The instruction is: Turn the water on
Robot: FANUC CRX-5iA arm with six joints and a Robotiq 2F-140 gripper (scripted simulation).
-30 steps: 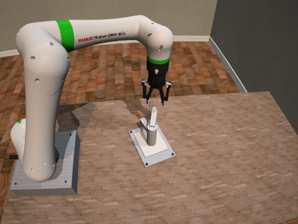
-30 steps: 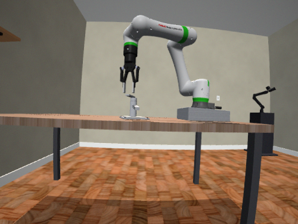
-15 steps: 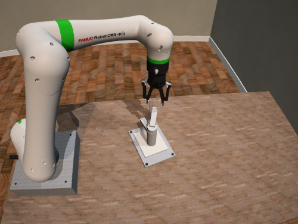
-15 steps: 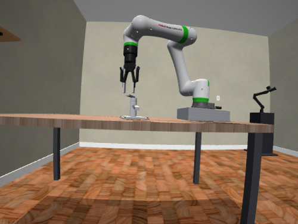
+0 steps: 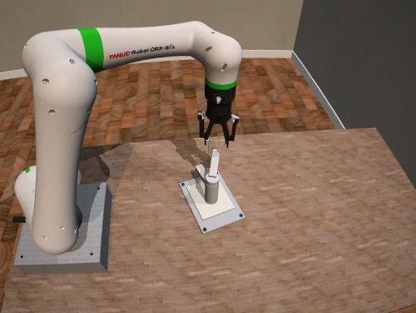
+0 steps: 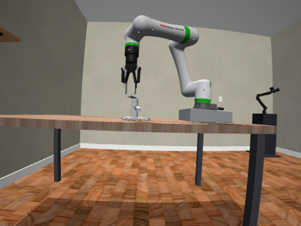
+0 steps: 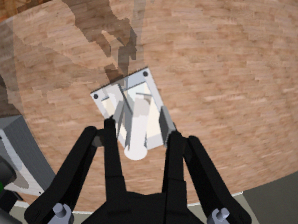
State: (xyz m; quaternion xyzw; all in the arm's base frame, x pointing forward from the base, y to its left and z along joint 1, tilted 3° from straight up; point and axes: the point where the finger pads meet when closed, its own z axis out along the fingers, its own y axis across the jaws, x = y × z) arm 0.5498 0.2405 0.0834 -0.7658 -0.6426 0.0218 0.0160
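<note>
Right now my hand is 5 cm above the lever, 4 cm to the left of it and 1 cm past it. From my hand the other things lie so: tap 10 cm below, 7 cm to the right, 2 cm behind.
</note>
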